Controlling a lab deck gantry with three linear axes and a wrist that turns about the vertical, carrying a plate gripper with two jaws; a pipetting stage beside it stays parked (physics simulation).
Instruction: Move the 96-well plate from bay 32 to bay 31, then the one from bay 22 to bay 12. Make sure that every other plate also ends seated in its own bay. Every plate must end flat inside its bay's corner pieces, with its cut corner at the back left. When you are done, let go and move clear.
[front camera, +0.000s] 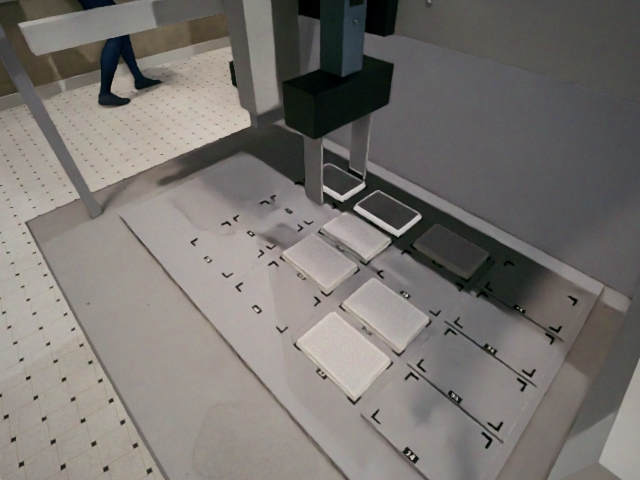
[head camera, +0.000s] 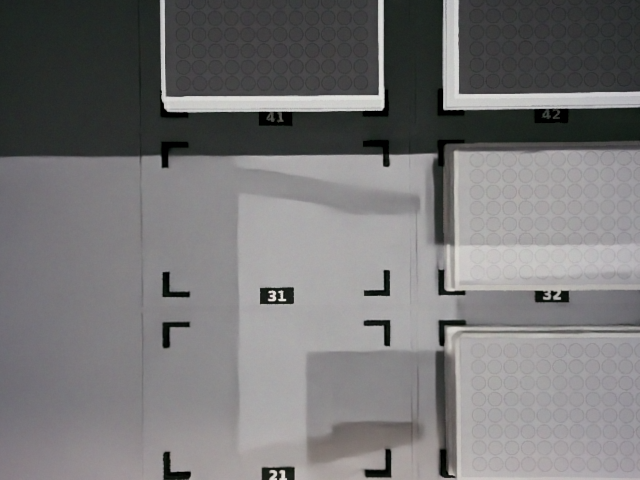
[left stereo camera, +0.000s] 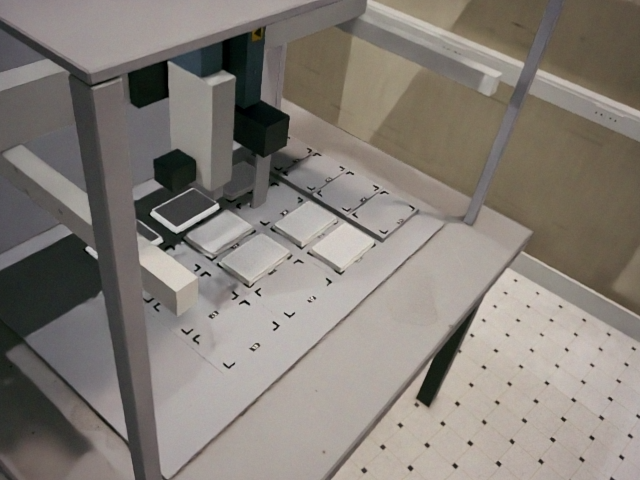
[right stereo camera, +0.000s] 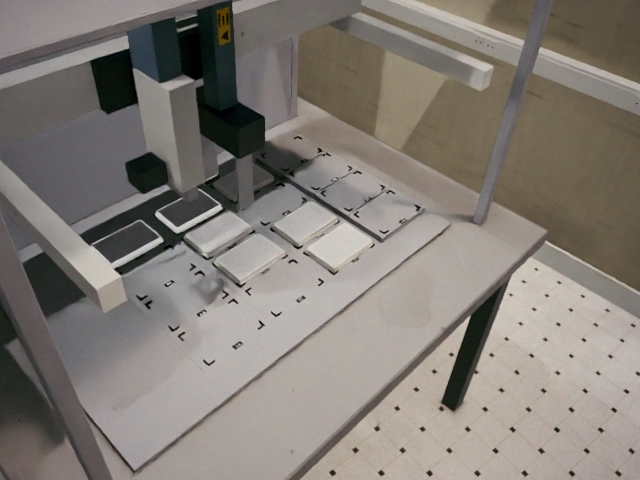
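Where they show: gripper, fingertip midpoint: (front camera: 336, 187) (left stereo camera: 238, 191) (right stereo camera: 228, 192); robot's base at its link origin: (front camera: 192, 242) (left stereo camera: 228, 367) (right stereo camera: 209, 364).
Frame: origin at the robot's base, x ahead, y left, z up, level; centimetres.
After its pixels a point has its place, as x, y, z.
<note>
The plate in bay 32 (front camera: 355, 236) {23.6, 24.7, 1.4} (head camera: 547, 217) {21.7, 25.6, 1.4} (left stereo camera: 219, 232) {22.3, 25.2, 1.4} (right stereo camera: 218, 234) {22.1, 24.7, 1.4} is pale and lies flat; its right part is outside the head view. The plate in bay 22 (front camera: 320, 262) {23.6, 14.5, 1.4} (head camera: 547, 408) {21.6, 14.9, 1.4} (left stereo camera: 254, 258) {21.9, 14.6, 1.4} (right stereo camera: 250, 257) {22.4, 14.4, 1.5} lies flat in front of it. Bay 31 (head camera: 166, 292) {-0.1, 21.4, 0.3} has four black corner pieces and no plate, left of bay 32. Bay 12 (front camera: 281, 329) {28.9, 0.2, 0.0} has no plate. My gripper (front camera: 336, 187) {22.0, 20.0, 15.7} (right stereo camera: 226, 192) {22.0, 20.0, 15.7} is open and empty, hanging above the deck; in the left stereo view one jaw (left stereo camera: 260, 186) {21.6, 14.4, 20.4} shows and the other is hidden.
Shaded plates sit in bay 41 (front camera: 343, 180) {8.3, 37.4, 1.4} (head camera: 273, 51) {6.5, 35.0, 1.4}, bay 42 (front camera: 387, 210) {23.0, 36.1, 1.4} (head camera: 547, 46) {21.7, 35.1, 1.4} and bay 43 (front camera: 451, 250) {39.7, 35.6, 1.4}. Plates also sit in bay 23 (front camera: 386, 315) {40.0, 14.2, 1.5} and bay 13 (front camera: 343, 355) {39.9, 3.7, 1.5}. The white pipetting stage (left stereo camera: 201, 129) (right stereo camera: 168, 129) hangs beside my gripper.
</note>
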